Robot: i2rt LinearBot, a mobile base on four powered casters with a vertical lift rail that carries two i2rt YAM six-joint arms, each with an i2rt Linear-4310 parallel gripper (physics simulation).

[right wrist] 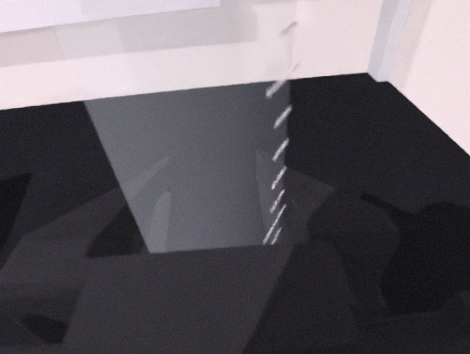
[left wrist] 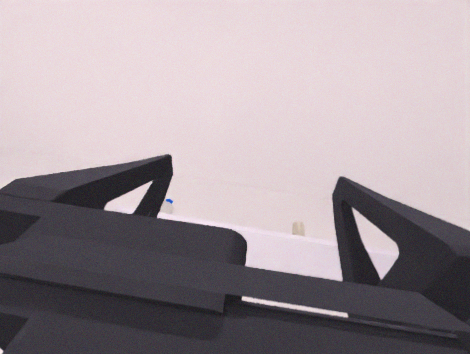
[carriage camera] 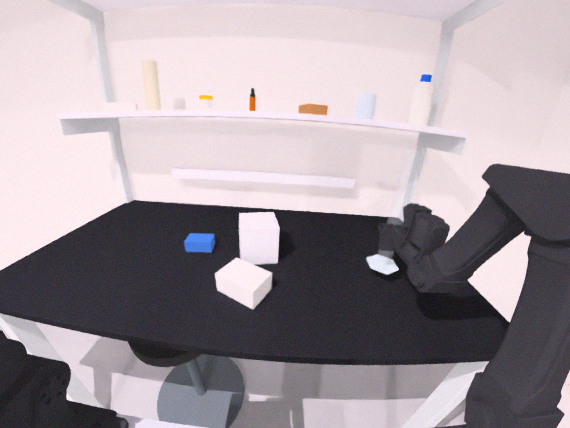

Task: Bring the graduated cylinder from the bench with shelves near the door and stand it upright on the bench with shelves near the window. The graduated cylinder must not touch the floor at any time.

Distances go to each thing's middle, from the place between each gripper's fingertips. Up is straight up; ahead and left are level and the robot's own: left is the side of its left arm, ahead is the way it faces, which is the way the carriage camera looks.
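Scene:
Graduated cylinder point(carriage camera: 412, 160): my right hand is 5 cm past it and 6 cm below it.
My left gripper is 63 cm to the left of the graduated cylinder, 41 cm short of it and 23 cm above it.

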